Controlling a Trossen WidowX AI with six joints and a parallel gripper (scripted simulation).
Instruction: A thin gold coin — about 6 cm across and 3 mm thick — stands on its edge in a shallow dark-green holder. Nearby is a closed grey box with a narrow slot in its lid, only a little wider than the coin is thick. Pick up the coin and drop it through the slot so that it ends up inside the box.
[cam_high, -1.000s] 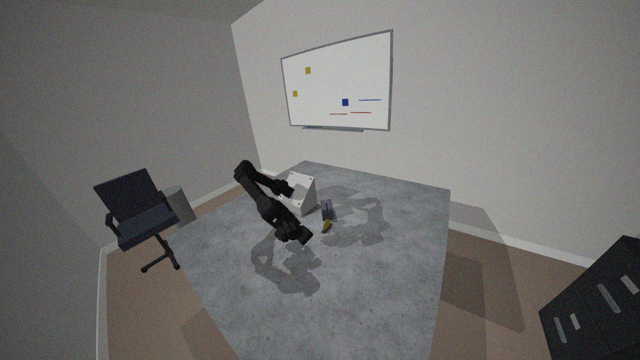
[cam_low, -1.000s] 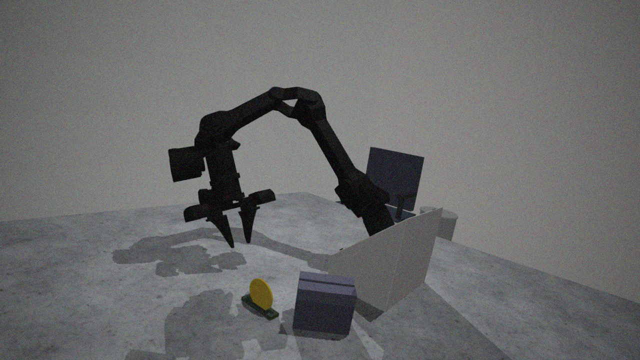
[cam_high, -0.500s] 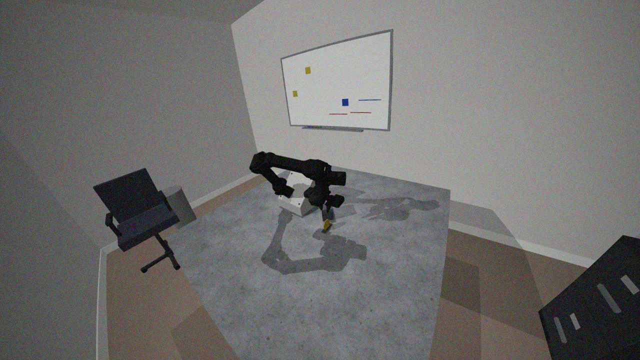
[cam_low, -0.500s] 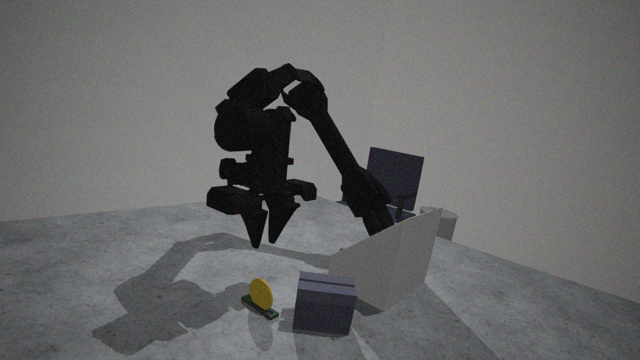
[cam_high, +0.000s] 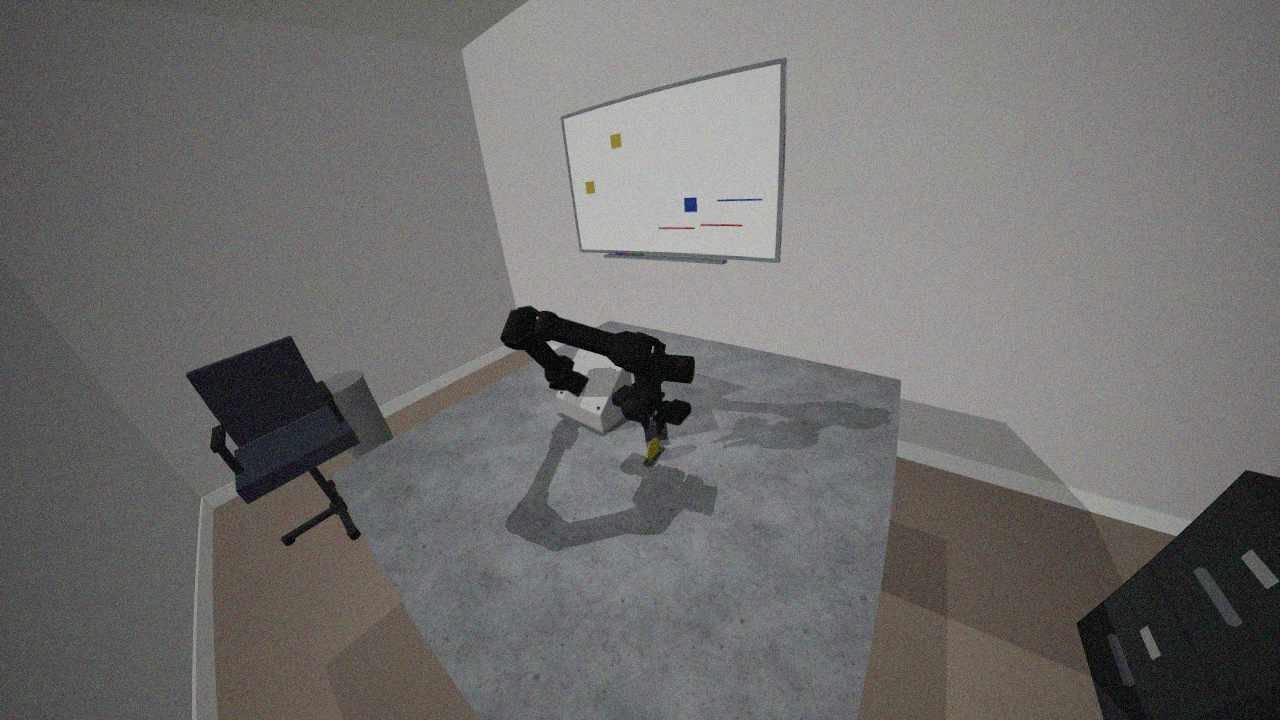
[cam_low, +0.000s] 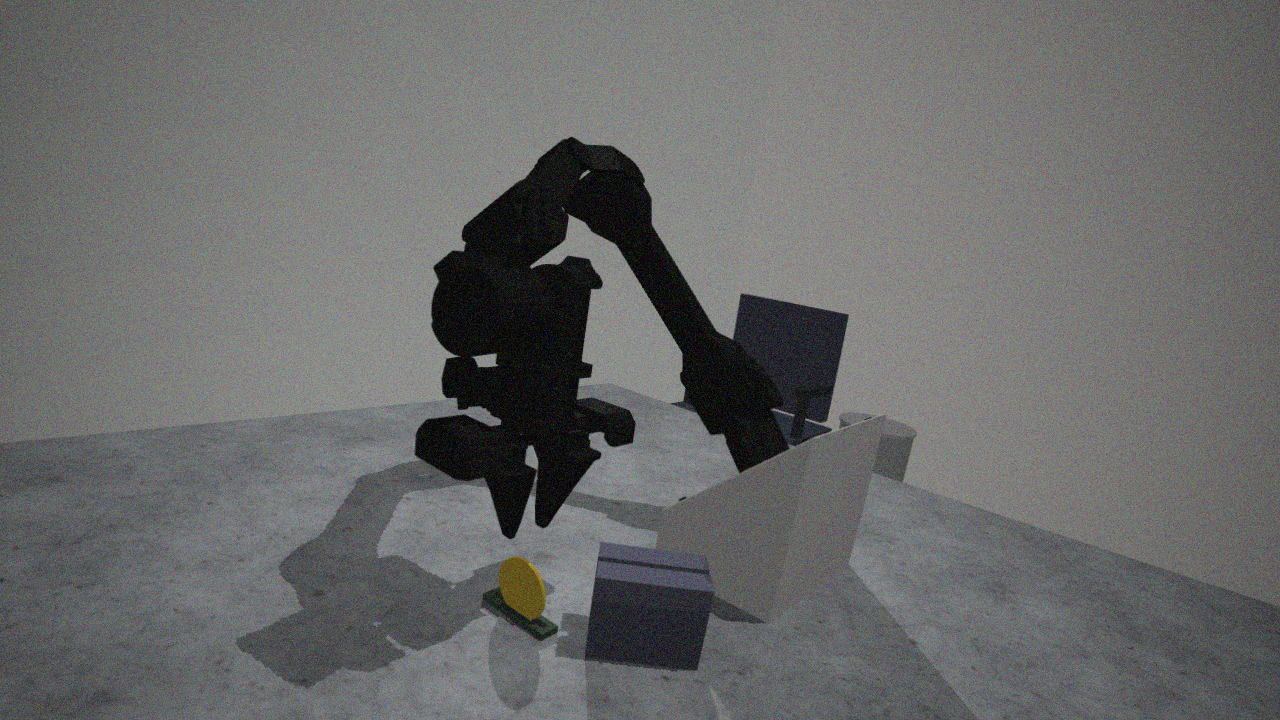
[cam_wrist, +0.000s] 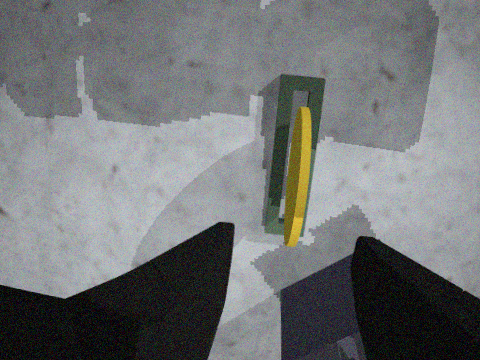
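The gold coin lies 6 cm below my gripper tip.
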